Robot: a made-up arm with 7 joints. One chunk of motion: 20 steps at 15 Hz.
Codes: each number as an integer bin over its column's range. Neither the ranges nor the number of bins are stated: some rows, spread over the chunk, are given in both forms.
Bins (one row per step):
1: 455 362 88 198 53 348 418
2: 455 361 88 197 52 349 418
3: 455 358 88 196 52 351 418
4: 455 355 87 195 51 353 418
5: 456 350 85 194 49 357 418
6: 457 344 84 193 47 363 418
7: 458 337 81 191 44 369 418
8: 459 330 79 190 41 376 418
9: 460 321 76 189 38 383 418
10: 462 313 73 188 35 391 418
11: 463 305 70 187 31 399 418
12: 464 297 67 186 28 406 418
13: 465 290 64 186 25 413 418
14: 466 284 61 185 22 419 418
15: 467 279 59 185 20 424 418
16: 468 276 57 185 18 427 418
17: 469 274 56 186 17 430 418
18: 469 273 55 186 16 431 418
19: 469 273 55 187 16 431 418
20: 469 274 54 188 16 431 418
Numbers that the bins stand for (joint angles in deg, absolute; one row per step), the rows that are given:
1: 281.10 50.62 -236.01 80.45 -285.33 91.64 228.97
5: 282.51 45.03 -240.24 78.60 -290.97 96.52 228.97
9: 288.15 31.52 -252.92 76.29 -306.47 110.61 228.97
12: 293.79 20.34 -265.60 74.91 -320.56 123.08 228.97
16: 299.42 10.56 -279.69 74.44 -334.65 134.46 228.97
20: 300.83 9.63 -283.92 75.83 -337.47 136.63 228.97
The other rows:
2: 281.10 50.15 -236.01 79.99 -286.74 92.18 228.97
3: 281.10 48.75 -236.01 79.52 -286.74 93.26 228.97
4: 281.10 47.36 -237.42 79.06 -288.15 94.35 228.97
6: 283.92 42.23 -241.65 78.14 -293.79 99.77 228.97
7: 285.33 38.97 -245.88 77.22 -298.01 103.02 228.97
8: 286.74 35.71 -248.70 76.75 -302.24 106.82 228.97
10: 290.97 27.79 -257.15 75.83 -310.69 114.95 228.97
11: 292.38 24.07 -261.38 75.37 -316.33 119.29 228.97
13: 295.19 17.08 -269.83 74.91 -324.78 126.87 228.97
14: 296.60 14.29 -274.06 74.44 -329.01 130.13 228.97
15: 298.01 11.96 -276.88 74.44 -331.83 132.84 228.97
17: 300.83 9.63 -281.10 74.91 -336.06 136.09 228.97
18: 300.83 9.17 -282.51 74.91 -337.47 136.63 228.97
19: 300.83 9.17 -282.51 75.37 -337.47 136.63 228.97

